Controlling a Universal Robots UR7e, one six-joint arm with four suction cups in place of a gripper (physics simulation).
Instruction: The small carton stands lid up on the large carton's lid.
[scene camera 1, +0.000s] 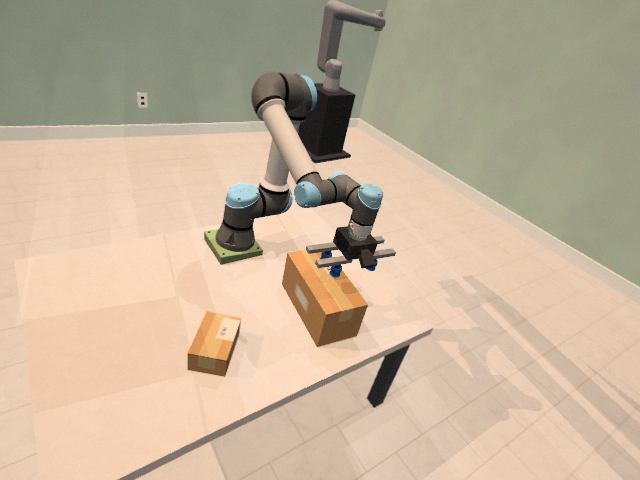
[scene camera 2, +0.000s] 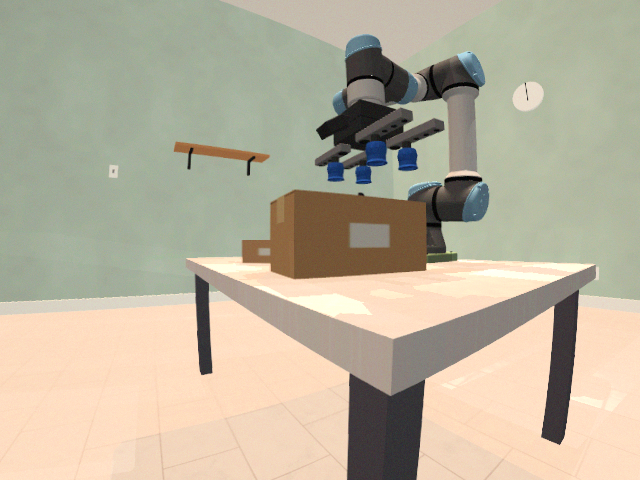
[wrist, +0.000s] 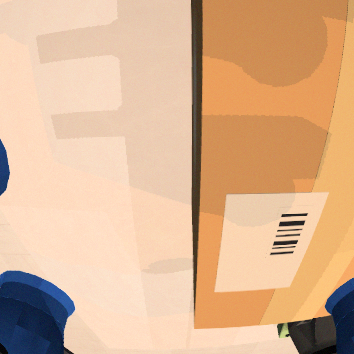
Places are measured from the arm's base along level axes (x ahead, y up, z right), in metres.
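Pixels of known places: hand, its tool point: (scene camera 2: 369, 174) (wrist: 207, 251); arm's base, origin of its link: (scene camera 1: 235, 240).
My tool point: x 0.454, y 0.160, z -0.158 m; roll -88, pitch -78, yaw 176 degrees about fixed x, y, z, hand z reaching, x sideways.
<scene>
For each thing: its top centre in the pictures, then the offset to it from my tool point. Level surfaces: height alone.
- large carton, centre of its top: (scene camera 2: 349, 201) (scene camera 1: 325, 277) dx -0.017, dy -0.043, dz +0.074 m
- small carton, centre of its top: (scene camera 1: 216, 334) (scene camera 2: 270, 240) dx -0.031, dy -0.119, dz +0.457 m
- table, height of its surface: dy -0.192 m
The large carton (scene camera 1: 330, 298) (scene camera 2: 325, 237) (wrist: 260, 100) stands on the table, with tape along its lid and a barcode label on the lid in the wrist view. A pale label shows on its long side. The small carton (scene camera 1: 210, 335) (scene camera 2: 252, 251) lies flat on the table, apart from the large one, with its taped, labelled face up; in scene camera 2 the large carton partly hides it. My gripper (scene camera 1: 349, 259) (scene camera 2: 370, 164) is open and holds nothing. Its four blue suction cups hang above the large carton with a gap below them, and some are out past its lid edge.
The table (scene camera 1: 103, 361) (scene camera 2: 465, 297) carries both cartons and the arm's green base plate (scene camera 1: 233, 253) (scene camera 2: 444, 256). The table's front edge runs near the large carton. A dark pedestal (scene camera 1: 328, 121) with a grey arm stands behind. A wall shelf (scene camera 2: 219, 151) hangs at the left.
</scene>
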